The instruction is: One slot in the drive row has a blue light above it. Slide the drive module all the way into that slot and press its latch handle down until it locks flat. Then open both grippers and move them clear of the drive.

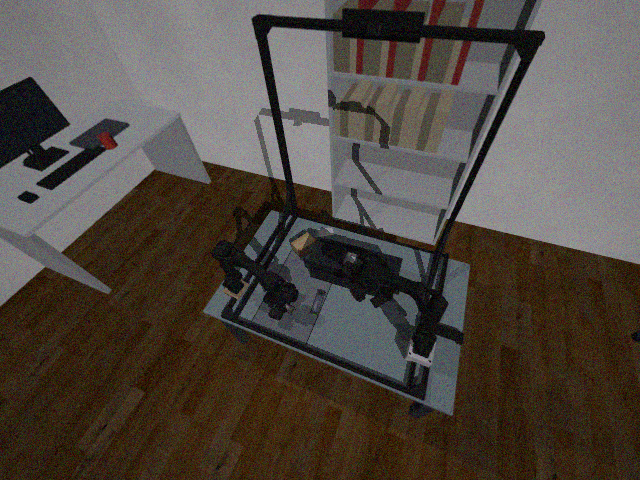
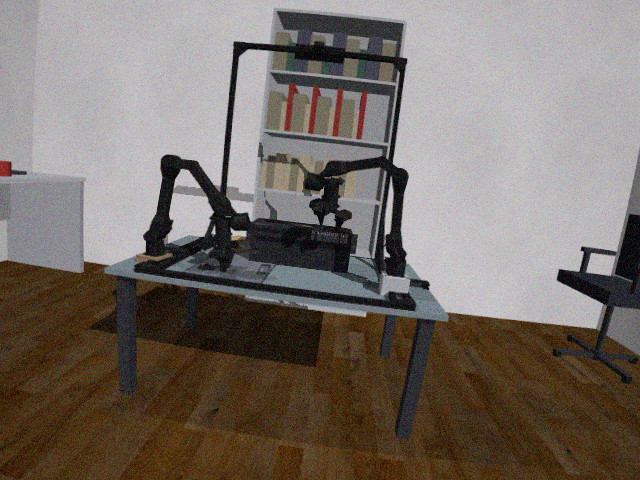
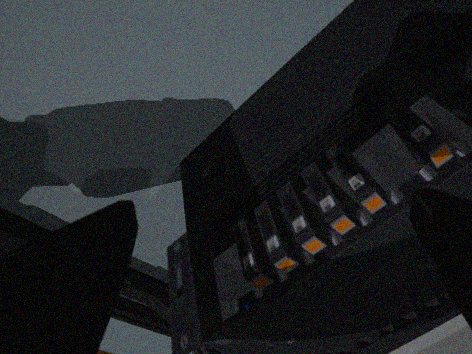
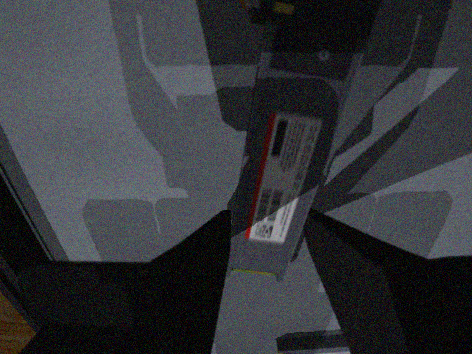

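Pixels of known places: left gripper, between the fingertips: (image 2: 328, 228) (image 3: 273, 208); right gripper, between the fingertips: (image 1: 287, 308) (image 2: 226, 270) (image 4: 266, 217); left arm's base, origin of its link: (image 1: 421, 348) (image 2: 395, 274); right arm's base, origin of its link: (image 1: 236, 287) (image 2: 154, 254).
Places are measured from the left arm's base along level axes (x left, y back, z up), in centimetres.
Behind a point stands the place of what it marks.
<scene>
The drive module (image 4: 278, 175) @(x 3.0, y -67.4, z -6.2 cm), grey with a white label and a red stripe, lies flat on the table. My right gripper (image 4: 266, 217) @(x 3.3, y -64.6, z -6.9 cm) (image 1: 280, 309) @(x 3.3, y -64.6, z -6.9 cm) (image 2: 223, 263) @(x 3.3, y -64.6, z -6.9 cm) reaches down over it, and both fingertips press against its long sides. The black drive chassis (image 1: 347, 267) (image 2: 294, 248) @(x -18.6, y -41.8, z 0.8 cm) (image 3: 287, 133) @(x -19.4, y -27.9, z 0.3 cm) stands at the middle back of the table. Its drive row (image 3: 313, 242) @(x -18.4, y -26.7, z 9.7 cm) shows several latches with orange tabs. A faint blue light (image 3: 246, 306) @(x -19.6, y -21.5, z 9.9 cm) sits at the row's lower left end. My left gripper (image 2: 330, 220) @(x -12.4, y -27.8, z 12.3 cm) (image 1: 368, 295) @(x -12.4, y -27.8, z 12.3 cm) is open and empty above the chassis front.
A second drive module (image 4: 312, 342) @(x -1.2, y -52.6, z -6.6 cm) (image 1: 318, 300) @(x -6.2, y -51.5, z -6.2 cm) lies on the table near the right gripper. A black gantry frame (image 1: 272, 105) @(x -52.3, y -88.3, z 66.1 cm) (image 2: 230, 119) @(x -52.4, y -87.3, z 56.9 cm) rises around the table (image 1: 366, 338) @(x 2.5, y -23.3, z -7.3 cm). A tan block (image 1: 300, 242) @(x -32.9, y -74.0, z -1.2 cm) sits behind the chassis. A bookshelf (image 2: 391, 138) stands behind.
</scene>
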